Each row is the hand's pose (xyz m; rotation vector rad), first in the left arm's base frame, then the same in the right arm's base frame.
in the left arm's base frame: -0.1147 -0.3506 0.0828 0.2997 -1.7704 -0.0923
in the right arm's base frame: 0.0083 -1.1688 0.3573 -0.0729 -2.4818 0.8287
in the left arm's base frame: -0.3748 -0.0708 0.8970 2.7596 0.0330 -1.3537
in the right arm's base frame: -0.7167 -0.6376 0.3902 2.4152 -0.2399 -0.0232
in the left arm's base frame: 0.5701 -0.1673 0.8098 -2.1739 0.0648 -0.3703
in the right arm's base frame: -0.0465 -0.4098 1.0295 -2.4396 -0.7710 -1.3697
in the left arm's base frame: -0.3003 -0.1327 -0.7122 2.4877 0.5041 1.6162
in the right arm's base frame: 0.5062 -1.4640 -0.2583 1.1644 0.8724 1.9184
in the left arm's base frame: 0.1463 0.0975 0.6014 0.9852 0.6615 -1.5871
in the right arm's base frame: -0.1292 -0.4621 0.4970 0.9469 -0.3877 -0.9969
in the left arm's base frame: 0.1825 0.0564 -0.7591 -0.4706 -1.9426 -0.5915
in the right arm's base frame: 0.8888 -1.1619 -0.0756 -0.5472 -2.9882 0.0064
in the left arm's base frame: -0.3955 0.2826 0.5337 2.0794 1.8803 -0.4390
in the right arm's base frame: -0.4060 -0.5499 -0.0011 1.3471 1.1177 -0.0826
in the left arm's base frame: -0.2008 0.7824 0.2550 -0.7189 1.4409 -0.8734
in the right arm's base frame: 0.0078 -0.2260 -0.2999 -0.7690 0.3143 -1.3696
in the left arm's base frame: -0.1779 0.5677 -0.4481 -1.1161 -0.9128 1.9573
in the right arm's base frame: 0.5054 -0.7378 -0.4771 2.3587 0.6901 -1.8504
